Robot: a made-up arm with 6 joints.
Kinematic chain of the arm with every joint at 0, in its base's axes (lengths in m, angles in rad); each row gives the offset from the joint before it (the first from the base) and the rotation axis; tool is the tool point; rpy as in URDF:
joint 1: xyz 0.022 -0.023 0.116 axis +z
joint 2: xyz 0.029 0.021 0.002 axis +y
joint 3: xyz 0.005 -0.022 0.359 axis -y
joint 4: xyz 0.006 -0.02 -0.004 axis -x
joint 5: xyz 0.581 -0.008 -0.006 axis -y
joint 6: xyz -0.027 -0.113 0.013 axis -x
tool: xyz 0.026 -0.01 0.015 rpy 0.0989 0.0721 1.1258
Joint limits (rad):
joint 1: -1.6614..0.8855
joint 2: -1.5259..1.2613
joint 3: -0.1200..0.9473
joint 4: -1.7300..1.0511
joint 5: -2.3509..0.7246
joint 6: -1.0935..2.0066
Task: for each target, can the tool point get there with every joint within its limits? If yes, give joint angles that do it. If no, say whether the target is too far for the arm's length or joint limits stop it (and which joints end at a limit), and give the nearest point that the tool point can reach.
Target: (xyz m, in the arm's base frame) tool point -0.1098 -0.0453 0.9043
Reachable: yes | joints -1.3714 -0.9069 0.3601 -0.6149 -0.8879 0.1615
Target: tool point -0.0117 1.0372 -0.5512
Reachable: no: too far | nearest point 0.4283 0.5140 -0.3218 | short by 0.721 m
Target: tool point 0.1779 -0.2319 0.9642
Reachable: yes | joints -0.5022 -0.3291 0.5405 0.5739 -0.1896 0.6711
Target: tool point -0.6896 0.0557 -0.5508
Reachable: no: joint limits stop it (at a limit: joint 1, joint 2, joint 3, joint 5) | nearest point -0.1464 -0.4084 -0.3823 | short by 0.734 m
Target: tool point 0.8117 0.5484 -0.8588
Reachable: no: too far | nearest point 0.5728 0.3755 -0.3288 | short by 0.607 m
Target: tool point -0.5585 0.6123 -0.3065
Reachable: no: joint limits stop it (at a limit: joint 2, joint 3, joint 4, joint 5) | nearest point -0.5533 0.6066 0.3990 | short by 0.706 m
